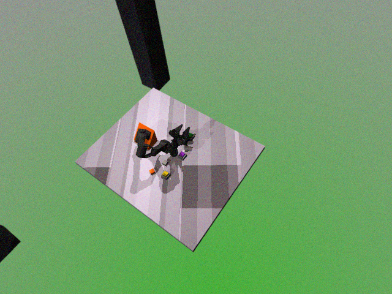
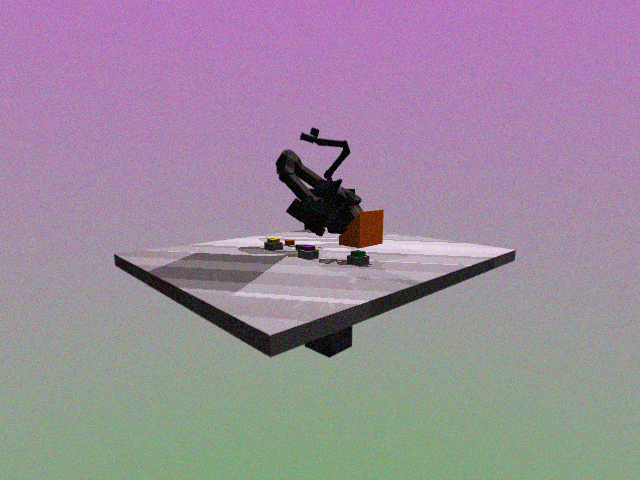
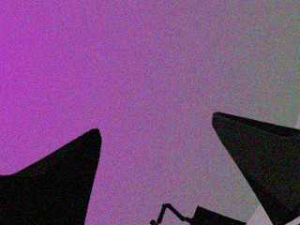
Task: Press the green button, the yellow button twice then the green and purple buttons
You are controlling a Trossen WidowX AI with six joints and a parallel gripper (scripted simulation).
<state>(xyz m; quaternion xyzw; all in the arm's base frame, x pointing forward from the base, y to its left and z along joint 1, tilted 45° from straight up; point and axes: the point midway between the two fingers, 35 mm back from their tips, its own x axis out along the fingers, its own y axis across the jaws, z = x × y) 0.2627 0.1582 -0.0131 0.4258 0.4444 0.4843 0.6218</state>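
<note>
Now: the green button 10 mm behind my gripper tip, 50 mm to the left of it and 190 mm below it. Round my gripper tip: purple button (30 mm ahead, 120 mm to the right, 190 mm below); then yellow button (20 mm ahead, 310 mm to the right, 190 mm below); then small orange block (80 mm behind, 340 mm to the right, 210 mm below).
</note>
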